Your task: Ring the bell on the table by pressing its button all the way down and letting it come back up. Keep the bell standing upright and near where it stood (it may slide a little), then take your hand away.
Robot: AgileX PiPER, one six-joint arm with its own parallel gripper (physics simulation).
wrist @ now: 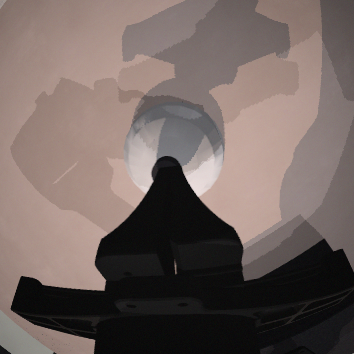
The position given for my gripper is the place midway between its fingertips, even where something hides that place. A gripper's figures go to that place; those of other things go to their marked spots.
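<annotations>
My gripper (171, 179) is 0.14 m from the lens. There is also a bell (174, 128), and I find that it is 0.16 m from the lens.
</annotations>
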